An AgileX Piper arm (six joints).
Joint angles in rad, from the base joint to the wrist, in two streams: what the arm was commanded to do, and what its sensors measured. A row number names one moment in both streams.
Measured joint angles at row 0:
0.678 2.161 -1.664 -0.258 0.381 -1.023
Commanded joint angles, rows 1 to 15:
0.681 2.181 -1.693 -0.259 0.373 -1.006
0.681 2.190 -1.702 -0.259 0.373 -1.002
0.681 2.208 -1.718 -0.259 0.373 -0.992
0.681 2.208 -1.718 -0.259 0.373 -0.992
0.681 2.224 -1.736 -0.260 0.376 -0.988
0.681 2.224 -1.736 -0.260 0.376 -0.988
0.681 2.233 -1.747 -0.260 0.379 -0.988
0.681 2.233 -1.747 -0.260 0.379 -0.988
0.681 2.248 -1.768 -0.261 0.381 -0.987
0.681 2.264 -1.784 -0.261 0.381 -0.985
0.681 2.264 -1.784 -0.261 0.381 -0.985
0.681 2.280 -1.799 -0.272 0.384 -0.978
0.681 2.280 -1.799 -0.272 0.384 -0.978
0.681 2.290 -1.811 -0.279 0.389 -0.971
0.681 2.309 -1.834 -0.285 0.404 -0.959
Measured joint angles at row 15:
0.678 2.285 -1.802 -0.270 0.386 -0.986
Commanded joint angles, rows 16 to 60:
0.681 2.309 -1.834 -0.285 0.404 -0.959
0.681 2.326 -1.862 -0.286 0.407 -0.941
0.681 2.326 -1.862 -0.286 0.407 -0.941
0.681 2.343 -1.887 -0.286 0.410 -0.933
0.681 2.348 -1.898 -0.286 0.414 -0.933
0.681 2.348 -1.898 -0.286 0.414 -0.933
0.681 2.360 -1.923 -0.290 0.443 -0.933
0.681 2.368 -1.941 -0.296 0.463 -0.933
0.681 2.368 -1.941 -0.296 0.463 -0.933
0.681 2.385 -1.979 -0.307 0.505 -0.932
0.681 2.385 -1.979 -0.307 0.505 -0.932
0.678 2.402 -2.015 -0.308 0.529 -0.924
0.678 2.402 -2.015 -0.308 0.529 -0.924
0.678 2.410 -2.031 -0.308 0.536 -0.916
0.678 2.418 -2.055 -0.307 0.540 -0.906
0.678 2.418 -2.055 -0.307 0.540 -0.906
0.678 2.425 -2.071 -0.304 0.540 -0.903
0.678 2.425 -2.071 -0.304 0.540 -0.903
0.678 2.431 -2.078 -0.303 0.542 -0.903
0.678 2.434 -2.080 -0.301 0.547 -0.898
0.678 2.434 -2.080 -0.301 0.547 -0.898
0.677 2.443 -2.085 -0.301 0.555 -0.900
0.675 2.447 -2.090 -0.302 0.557 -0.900
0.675 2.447 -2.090 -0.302 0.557 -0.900
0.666 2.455 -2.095 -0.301 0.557 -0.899
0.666 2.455 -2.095 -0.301 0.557 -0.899
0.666 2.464 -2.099 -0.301 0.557 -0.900
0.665 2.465 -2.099 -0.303 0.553 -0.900
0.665 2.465 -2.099 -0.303 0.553 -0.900
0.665 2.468 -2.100 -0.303 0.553 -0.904
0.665 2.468 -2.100 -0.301 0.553 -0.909
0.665 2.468 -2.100 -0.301 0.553 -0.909
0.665 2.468 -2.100 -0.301 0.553 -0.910
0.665 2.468 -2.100 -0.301 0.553 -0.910
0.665 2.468 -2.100 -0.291 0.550 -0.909
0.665 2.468 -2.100 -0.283 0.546 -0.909
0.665 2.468 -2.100 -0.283 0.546 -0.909
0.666 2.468 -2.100 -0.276 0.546 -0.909
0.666 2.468 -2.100 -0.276 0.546 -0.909
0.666 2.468 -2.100 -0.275 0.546 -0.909
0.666 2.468 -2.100 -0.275 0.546 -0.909
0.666 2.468 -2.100 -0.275 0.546 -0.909
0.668 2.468 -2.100 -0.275 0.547 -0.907
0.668 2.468 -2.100 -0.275 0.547 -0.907
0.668 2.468 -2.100 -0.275 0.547 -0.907
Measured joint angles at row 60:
0.673 2.474 -2.090 -0.260 0.588 -0.912
